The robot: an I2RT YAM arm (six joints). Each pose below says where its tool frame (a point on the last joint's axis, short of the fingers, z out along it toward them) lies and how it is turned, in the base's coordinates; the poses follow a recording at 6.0 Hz.
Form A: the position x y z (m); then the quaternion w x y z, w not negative.
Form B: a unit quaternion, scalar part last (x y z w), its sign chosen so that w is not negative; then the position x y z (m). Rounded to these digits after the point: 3 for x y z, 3 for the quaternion.
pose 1, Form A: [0.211 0.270 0.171 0.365 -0.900 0.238 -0.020]
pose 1, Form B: [-0.900 0.238 -0.020 0.365 0.211 0.270 0.171]
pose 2, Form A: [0.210 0.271 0.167 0.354 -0.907 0.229 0.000]
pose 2, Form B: [-0.907 0.229 0.000 0.354 0.210 0.271 0.167]
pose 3, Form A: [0.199 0.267 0.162 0.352 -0.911 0.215 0.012]
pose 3, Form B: [-0.911 0.215 0.012 0.352 0.199 0.267 0.162]
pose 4, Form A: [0.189 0.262 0.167 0.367 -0.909 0.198 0.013]
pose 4, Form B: [-0.909 0.198 0.013 0.367 0.189 0.262 0.167]
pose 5, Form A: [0.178 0.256 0.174 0.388 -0.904 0.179 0.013]
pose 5, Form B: [-0.904 0.179 0.013 0.388 0.178 0.256 0.174]
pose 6, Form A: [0.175 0.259 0.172 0.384 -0.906 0.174 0.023]
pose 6, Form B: [-0.906 0.174 0.023 0.384 0.175 0.259 0.172]
